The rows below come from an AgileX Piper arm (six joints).
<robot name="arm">
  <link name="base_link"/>
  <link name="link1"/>
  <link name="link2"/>
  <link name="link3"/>
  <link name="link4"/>
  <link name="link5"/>
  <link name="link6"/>
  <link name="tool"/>
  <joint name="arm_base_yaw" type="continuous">
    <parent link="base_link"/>
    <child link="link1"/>
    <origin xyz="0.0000 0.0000 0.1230"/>
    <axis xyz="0 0 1"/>
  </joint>
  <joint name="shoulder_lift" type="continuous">
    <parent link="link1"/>
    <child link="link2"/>
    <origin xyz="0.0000 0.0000 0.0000" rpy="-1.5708 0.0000 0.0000"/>
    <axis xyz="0 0 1"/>
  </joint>
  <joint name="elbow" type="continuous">
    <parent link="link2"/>
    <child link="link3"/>
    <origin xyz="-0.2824 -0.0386 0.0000"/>
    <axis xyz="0 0 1"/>
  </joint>
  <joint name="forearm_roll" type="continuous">
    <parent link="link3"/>
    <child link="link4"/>
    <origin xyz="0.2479 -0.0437 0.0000" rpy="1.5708 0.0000 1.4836"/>
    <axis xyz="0 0 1"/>
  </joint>
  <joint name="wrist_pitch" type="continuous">
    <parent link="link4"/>
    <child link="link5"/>
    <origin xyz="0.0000 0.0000 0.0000" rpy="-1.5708 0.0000 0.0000"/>
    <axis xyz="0 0 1"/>
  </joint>
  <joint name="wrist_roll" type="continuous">
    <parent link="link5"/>
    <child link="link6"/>
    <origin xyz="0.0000 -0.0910 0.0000" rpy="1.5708 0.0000 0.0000"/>
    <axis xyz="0 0 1"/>
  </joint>
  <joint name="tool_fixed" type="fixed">
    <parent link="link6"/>
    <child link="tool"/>
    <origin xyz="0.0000 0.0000 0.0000"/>
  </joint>
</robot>
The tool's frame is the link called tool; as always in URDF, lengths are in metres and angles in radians. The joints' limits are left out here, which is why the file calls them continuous.
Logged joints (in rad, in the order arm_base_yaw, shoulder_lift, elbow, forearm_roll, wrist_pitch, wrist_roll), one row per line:
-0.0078, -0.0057, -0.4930, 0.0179, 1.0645, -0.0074
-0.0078, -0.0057, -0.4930, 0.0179, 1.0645, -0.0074
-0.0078, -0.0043, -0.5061, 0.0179, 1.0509, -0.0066
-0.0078, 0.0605, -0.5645, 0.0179, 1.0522, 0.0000
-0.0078, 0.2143, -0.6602, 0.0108, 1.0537, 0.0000
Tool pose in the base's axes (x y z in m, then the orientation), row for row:
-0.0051, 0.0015, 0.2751, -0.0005, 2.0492, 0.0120
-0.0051, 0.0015, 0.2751, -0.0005, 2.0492, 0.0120
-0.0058, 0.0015, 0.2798, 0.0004, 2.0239, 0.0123
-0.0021, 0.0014, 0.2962, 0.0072, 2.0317, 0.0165
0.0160, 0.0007, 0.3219, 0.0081, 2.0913, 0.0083
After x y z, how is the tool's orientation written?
As a rotation vector, in radians.
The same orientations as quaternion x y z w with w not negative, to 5 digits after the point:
-0.00021, 0.85450, 0.00500, 0.51943
-0.00021, 0.85450, 0.00500, 0.51943
0.00017, 0.84786, 0.00515, 0.53019
0.00301, 0.84992, 0.00690, 0.52686
0.00335, 0.86525, 0.00343, 0.50133

